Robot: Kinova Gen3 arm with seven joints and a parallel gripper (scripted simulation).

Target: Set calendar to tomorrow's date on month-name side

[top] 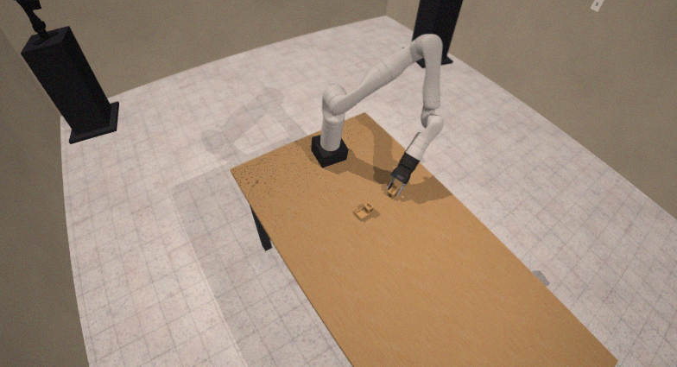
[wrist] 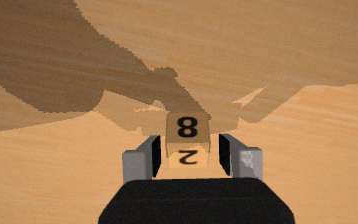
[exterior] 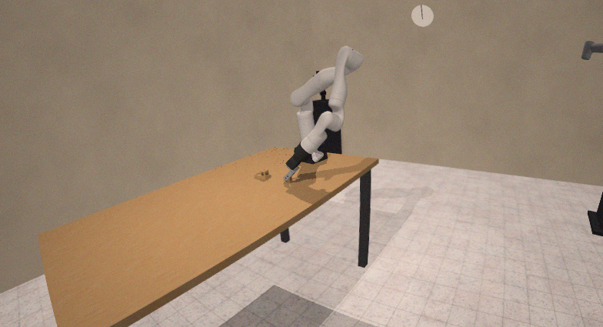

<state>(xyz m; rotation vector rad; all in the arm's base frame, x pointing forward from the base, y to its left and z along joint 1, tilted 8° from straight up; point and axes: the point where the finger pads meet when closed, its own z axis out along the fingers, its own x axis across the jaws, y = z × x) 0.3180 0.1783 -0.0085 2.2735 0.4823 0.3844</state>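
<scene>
Now: hand 2 cm above the wooden date cube and 1 cm to the left of it. Round my hand: wooden tray (17 cm to the right, 4 cm ahead, 3 cm below).
</scene>
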